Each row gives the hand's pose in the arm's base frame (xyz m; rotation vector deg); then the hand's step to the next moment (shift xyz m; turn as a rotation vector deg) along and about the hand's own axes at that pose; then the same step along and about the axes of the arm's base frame.
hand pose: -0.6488 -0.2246 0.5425 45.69 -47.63 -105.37
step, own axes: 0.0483 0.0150 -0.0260 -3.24 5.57 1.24
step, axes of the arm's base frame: 0.0110 -0.0548 -0.0106 2.82 1.37 5.77
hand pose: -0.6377 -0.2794 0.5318 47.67 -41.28 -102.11
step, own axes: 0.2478 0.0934 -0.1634 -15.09 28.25 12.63
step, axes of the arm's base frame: 0.1159 -0.2790 -0.0744 8.83 6.30 32.67
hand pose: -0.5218 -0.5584 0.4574 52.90 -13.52 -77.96
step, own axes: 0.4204 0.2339 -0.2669 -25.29 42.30 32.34
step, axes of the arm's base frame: 0.4445 -0.2812 -0.1612 4.00 6.12 58.49
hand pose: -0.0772 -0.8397 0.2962 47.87 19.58 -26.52
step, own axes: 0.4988 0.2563 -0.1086 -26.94 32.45 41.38
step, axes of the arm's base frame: 0.5441 0.1050 -0.1385 -1.53 -6.16 58.74
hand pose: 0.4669 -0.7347 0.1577 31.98 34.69 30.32
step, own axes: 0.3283 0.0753 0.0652 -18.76 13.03 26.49
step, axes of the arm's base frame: 0.2507 0.2320 -0.0322 0.23 -10.49 33.37
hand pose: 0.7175 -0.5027 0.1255 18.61 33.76 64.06
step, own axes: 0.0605 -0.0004 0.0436 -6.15 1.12 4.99
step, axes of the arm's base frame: 0.0448 0.0568 0.0180 0.23 -4.91 6.31
